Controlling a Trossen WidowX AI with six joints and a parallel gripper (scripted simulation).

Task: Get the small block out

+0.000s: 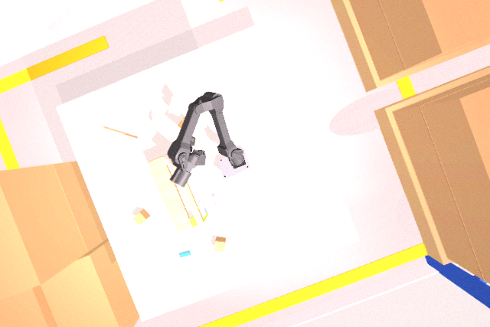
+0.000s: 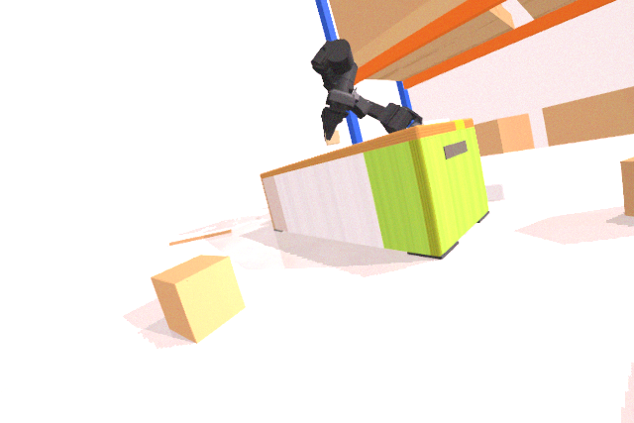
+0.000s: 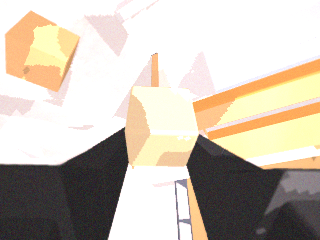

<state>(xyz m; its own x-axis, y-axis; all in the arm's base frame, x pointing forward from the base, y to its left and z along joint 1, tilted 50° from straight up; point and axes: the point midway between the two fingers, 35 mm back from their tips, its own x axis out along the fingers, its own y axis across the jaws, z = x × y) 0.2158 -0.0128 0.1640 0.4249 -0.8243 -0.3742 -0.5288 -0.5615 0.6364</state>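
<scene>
Right now my gripper tip is 10 mm past the pale yellow block, 10 mm to the right of it and 10 mm below it. Also, from my gripper tip: thin orange stick 320 mm ahead, 250 mm to the right, 170 mm below; long box 70 mm ahead, 160 mm to the left, 110 mm below.
</scene>
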